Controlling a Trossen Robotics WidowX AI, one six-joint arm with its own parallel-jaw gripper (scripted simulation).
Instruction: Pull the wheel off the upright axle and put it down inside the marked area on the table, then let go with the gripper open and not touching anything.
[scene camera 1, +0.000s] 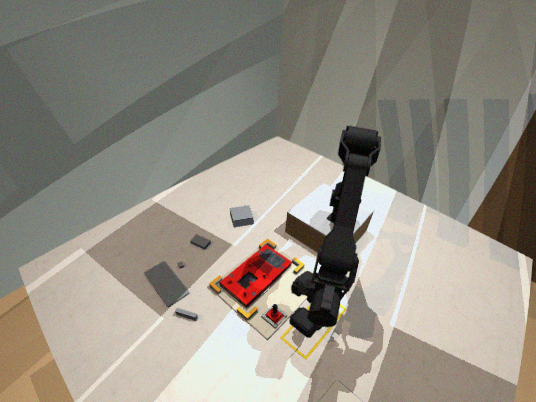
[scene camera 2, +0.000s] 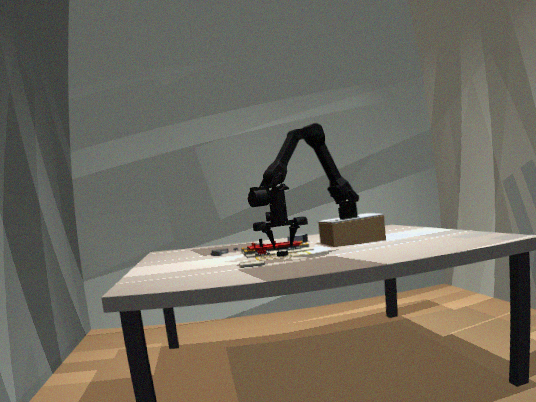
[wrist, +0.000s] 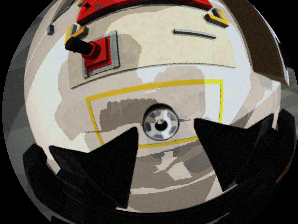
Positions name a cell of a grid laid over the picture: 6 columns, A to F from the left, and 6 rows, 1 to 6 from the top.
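Gripper visible in scene camera 1 (D5); gripper visible also in scene camera 2 (D4) and in the wrist view (D4).
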